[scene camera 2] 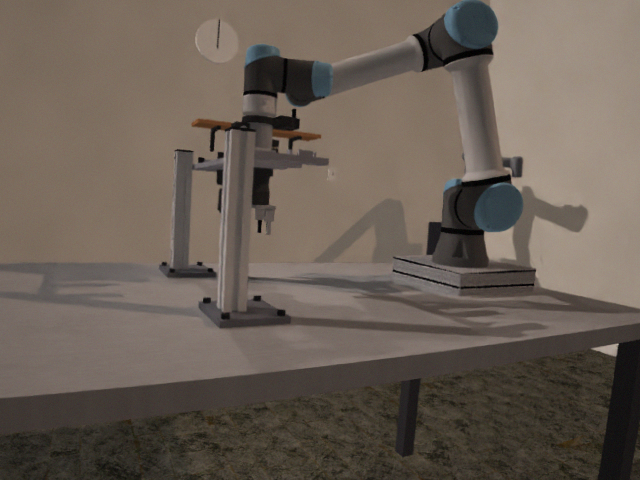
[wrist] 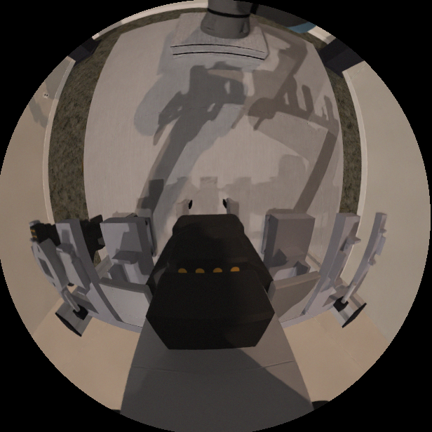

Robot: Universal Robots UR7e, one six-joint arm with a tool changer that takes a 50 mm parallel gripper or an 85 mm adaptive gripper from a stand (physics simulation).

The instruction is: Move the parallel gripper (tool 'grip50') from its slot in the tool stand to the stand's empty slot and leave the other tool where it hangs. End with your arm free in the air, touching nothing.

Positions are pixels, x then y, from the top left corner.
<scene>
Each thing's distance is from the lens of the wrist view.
adaptive gripper (wrist: 56, 266): 17 cm
tool stand (wrist: 285, 243): 9 cm
The marked spots on the tool stand and the adaptive gripper are 20 cm apart.
</scene>
